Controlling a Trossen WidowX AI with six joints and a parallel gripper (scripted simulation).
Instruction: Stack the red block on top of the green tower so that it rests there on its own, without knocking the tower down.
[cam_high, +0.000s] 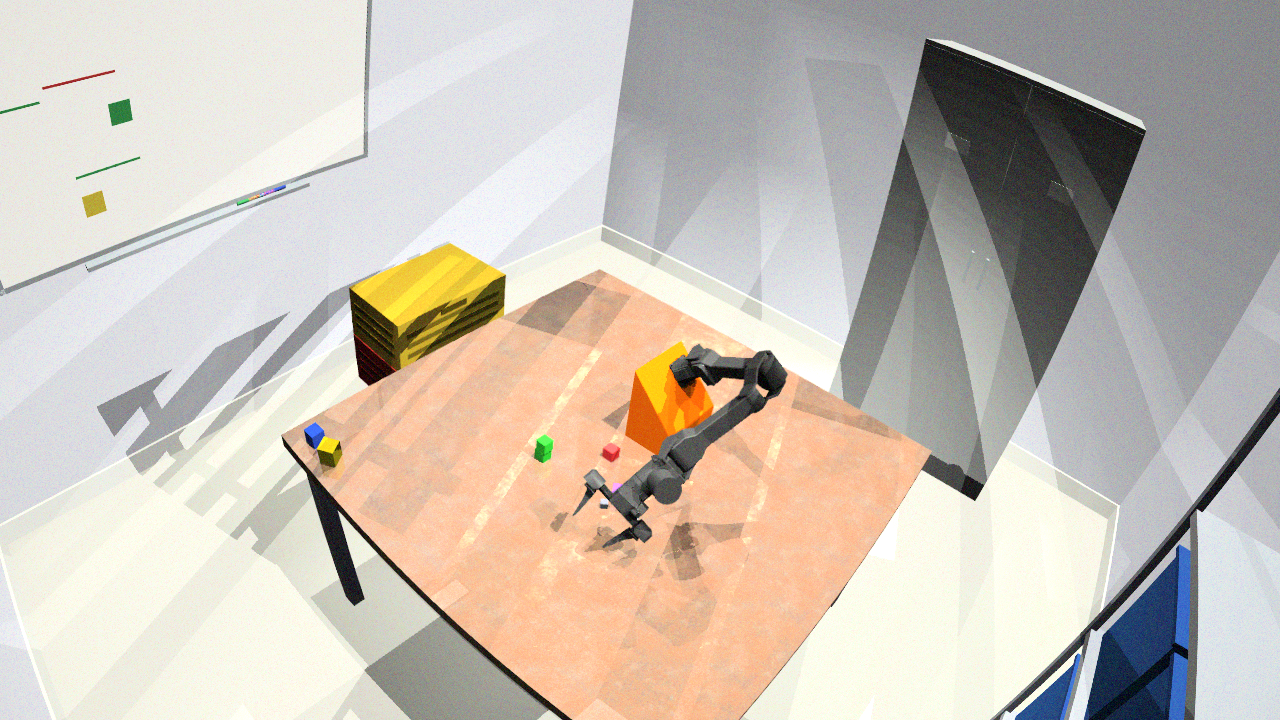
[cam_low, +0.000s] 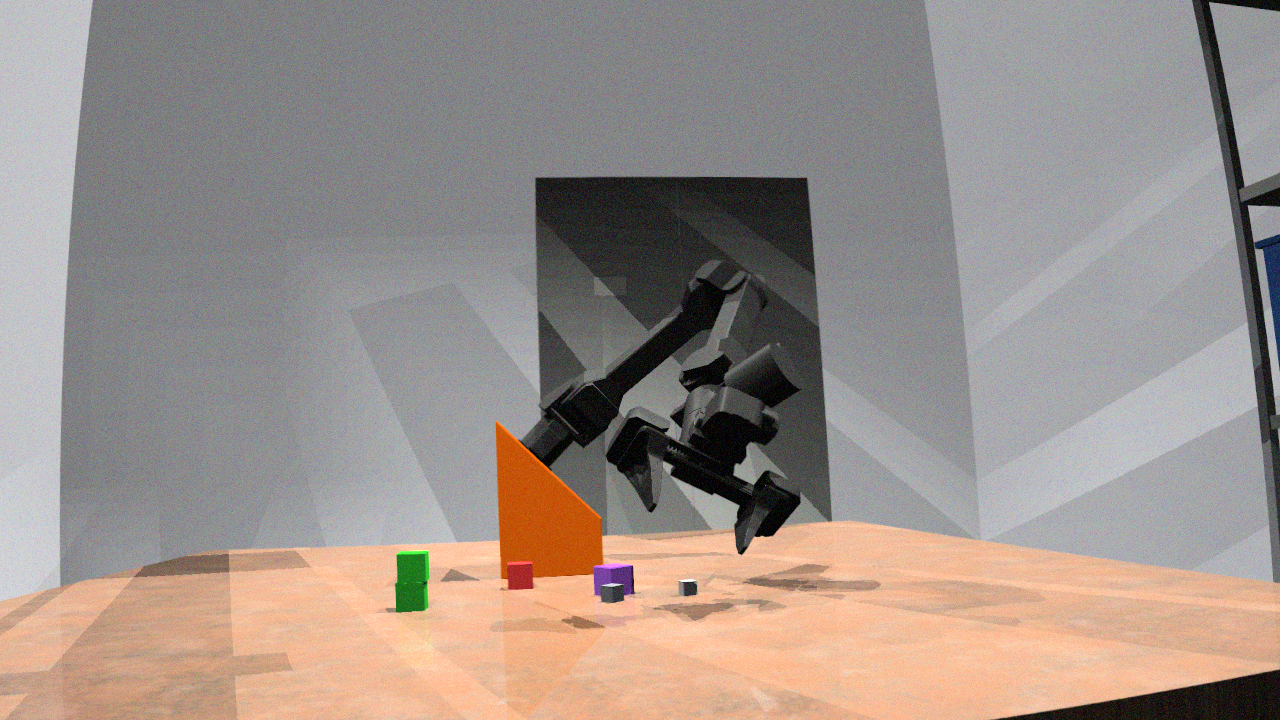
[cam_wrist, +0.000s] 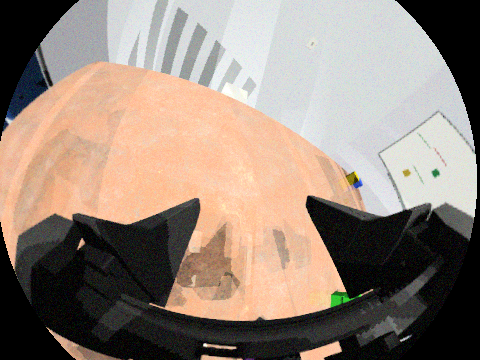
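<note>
Right now my gripper tip is 290 mm past the red block, 150 mm to the left of it and 70 mm above it. Also, from my gripper tip: purple block: 190 mm behind, 50 mm to the right, 60 mm below; then small white block: 150 mm behind, 20 mm to the left, 70 mm below; then small dark grey block: 140 mm behind, 60 mm to the right, 70 mm below.
</note>
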